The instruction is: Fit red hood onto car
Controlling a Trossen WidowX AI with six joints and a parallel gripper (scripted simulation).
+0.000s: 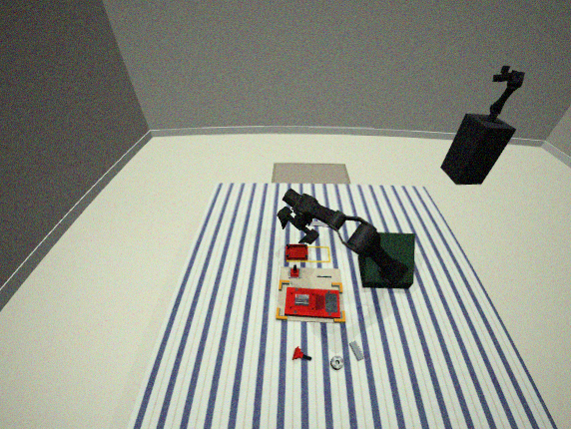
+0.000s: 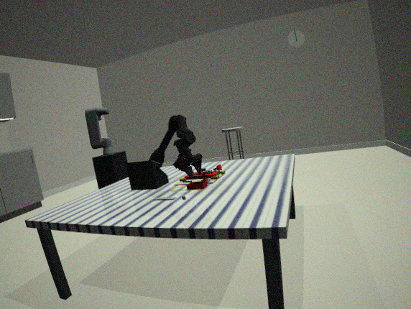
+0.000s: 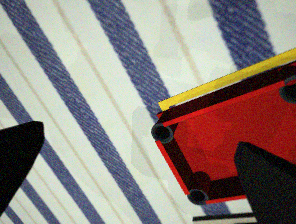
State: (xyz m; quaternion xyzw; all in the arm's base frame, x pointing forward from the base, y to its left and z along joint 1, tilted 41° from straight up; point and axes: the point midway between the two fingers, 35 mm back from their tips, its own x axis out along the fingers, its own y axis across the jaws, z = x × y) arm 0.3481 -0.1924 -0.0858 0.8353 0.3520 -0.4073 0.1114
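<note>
Now: gripper tip 2 cm past the red hood, 5 cm to the right of it and 6 cm above it. Also, from my gripper tip: grey bar: 14 cm behind, 13 cm to the right, 7 cm below; then grey engine block: 2 cm behind, 29 cm to the left, 5 cm below.
</note>
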